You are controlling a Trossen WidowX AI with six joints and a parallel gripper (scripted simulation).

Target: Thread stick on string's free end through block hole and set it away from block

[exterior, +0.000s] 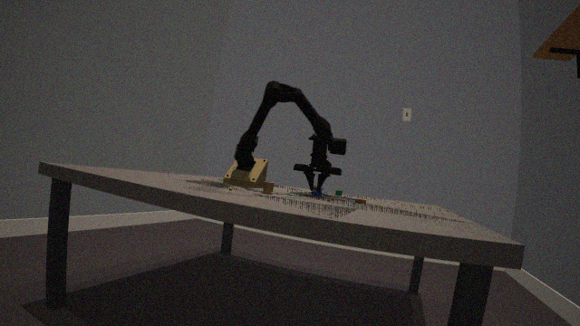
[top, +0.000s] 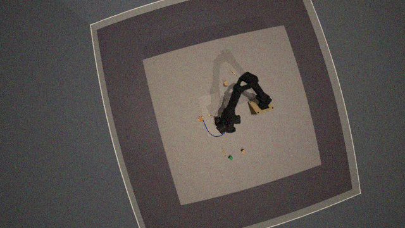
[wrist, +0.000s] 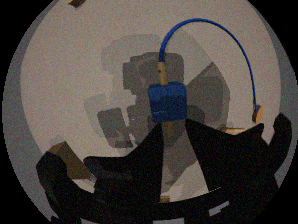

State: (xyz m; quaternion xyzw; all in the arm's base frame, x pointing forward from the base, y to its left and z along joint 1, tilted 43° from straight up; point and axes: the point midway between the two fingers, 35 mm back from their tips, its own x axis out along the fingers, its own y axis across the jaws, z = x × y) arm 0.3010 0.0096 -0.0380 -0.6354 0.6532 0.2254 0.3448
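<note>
The blue block is 30 mm to the left of my gripper tip. Round my gripper tip: green cube: 310 mm to the left, 40 mm ahead, 10 mm below; thin wooden stick: 40 mm to the left; round wooden button: 190 mm ahead, 60 mm to the right, 10 mm below.
</note>
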